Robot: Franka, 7 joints.
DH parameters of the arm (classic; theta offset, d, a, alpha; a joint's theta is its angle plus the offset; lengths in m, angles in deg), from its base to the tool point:
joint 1: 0 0.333 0 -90
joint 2: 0 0 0 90
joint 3: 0 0.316 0.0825 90
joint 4: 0 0 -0.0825 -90
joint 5: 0 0.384 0 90
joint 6: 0 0 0.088 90
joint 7: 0 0.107 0 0
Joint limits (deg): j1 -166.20..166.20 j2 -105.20..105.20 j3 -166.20..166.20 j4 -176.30..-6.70 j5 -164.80..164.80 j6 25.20..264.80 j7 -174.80..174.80
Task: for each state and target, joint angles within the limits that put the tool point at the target. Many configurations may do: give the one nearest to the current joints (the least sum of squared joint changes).
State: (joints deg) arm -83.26 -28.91 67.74 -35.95 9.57 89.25 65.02
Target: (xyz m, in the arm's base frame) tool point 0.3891 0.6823 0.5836
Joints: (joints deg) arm -95.03 -71.04 86.12 -30.77 14.17 110.38 65.02
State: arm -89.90 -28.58 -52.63 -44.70 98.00 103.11 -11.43
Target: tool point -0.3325 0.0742 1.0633
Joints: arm -88.88 -29.99 -59.25 -55.15 95.91 102.78 -11.43
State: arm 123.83 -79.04 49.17 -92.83 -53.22 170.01 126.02
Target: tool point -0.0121 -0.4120 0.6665
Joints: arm 157.75 -105.20 39.76 -134.43 -60.41 174.11 126.02
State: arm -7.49 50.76 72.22 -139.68 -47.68 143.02 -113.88
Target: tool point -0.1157 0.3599 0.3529
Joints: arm -7.65 66.10 101.57 -159.79 -49.44 148.15 -113.88
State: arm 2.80 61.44 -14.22 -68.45 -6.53 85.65 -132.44
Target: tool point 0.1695 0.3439 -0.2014
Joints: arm 35.13 91.91 19.38 -82.47 -0.07 90.35 -132.44
